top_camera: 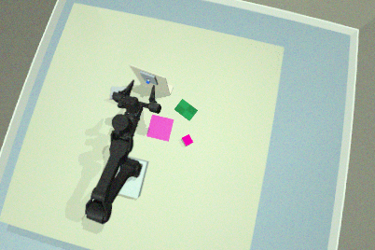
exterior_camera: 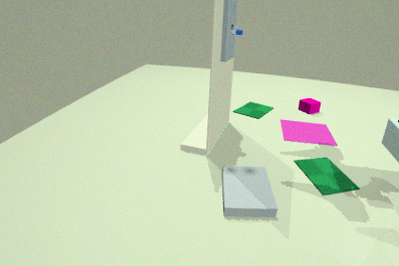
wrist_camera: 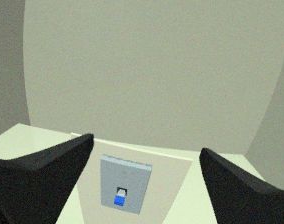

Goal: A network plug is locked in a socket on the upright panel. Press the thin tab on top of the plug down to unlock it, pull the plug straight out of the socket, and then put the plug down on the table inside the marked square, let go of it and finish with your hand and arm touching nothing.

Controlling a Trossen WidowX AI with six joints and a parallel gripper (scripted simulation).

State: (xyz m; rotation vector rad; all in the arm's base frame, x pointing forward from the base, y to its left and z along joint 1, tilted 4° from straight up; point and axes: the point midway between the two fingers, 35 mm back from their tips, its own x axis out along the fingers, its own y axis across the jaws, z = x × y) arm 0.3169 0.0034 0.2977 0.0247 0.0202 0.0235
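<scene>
My gripper tip is 130 mm above the blue network plug, 50 mm short of it and 20 mm to the right of it. From my gripper tip the other things lie so: upright panel 210 mm below, 70 mm ahead, 20 mm to the left; magenta marked square 350 mm below, 130 mm behind, 70 mm to the right; pale grey slab 340 mm below, 200 mm to the left, 10 mm behind.
</scene>
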